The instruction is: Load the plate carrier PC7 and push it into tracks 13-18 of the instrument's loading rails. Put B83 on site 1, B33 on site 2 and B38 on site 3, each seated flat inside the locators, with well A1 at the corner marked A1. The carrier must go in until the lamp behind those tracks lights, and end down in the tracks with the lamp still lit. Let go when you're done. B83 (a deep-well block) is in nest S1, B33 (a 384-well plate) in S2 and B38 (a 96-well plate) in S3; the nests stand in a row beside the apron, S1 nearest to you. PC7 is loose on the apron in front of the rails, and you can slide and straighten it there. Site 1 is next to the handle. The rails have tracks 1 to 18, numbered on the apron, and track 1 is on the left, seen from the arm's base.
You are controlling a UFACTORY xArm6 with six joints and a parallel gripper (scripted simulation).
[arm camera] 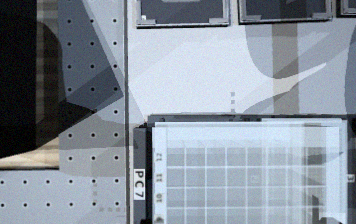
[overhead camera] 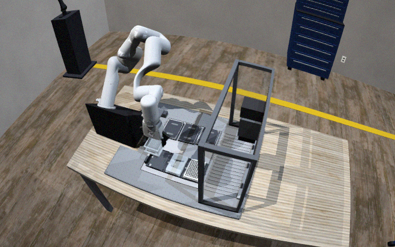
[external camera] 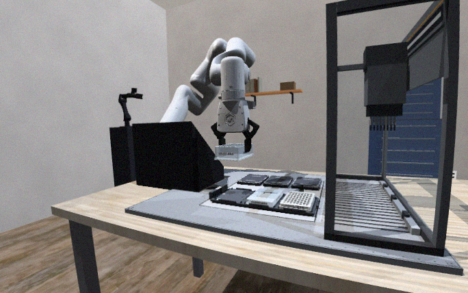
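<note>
Now: the dark carrier PC7 100 mm ahead of my hand, 10 mm to the right of it and 150 mm below it. Also, from my hand: nest s2 (110 mm ahead, 230 mm to the left, 160 mm below); deep-well block B83 (10 mm below); frame post (280 mm ahead, 190 mm to the right, 80 mm above).
</note>
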